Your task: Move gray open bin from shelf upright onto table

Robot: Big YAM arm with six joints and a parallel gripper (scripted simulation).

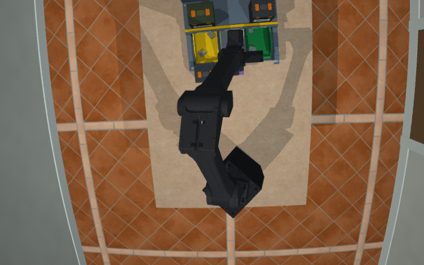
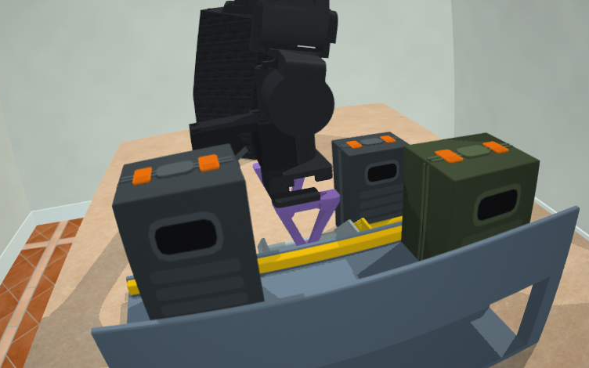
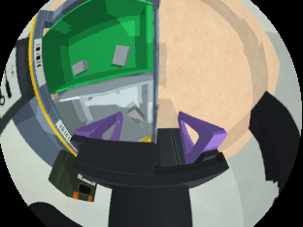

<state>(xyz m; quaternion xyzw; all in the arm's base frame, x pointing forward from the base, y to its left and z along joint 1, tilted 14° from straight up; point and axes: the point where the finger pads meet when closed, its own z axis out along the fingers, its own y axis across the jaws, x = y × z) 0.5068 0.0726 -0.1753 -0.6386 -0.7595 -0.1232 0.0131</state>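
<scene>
The gray open bin is 8 cm ahead of my hand, 2 cm to the left of it and 2 cm below it. From my hand the other things lie so: green bin 10 cm ahead, 9 cm to the right, 2 cm below; then yellow bin 6 cm ahead, 13 cm to the left, 2 cm below; then yellow rail 13 cm ahead, 3 cm to the left, 5 cm above.
</scene>
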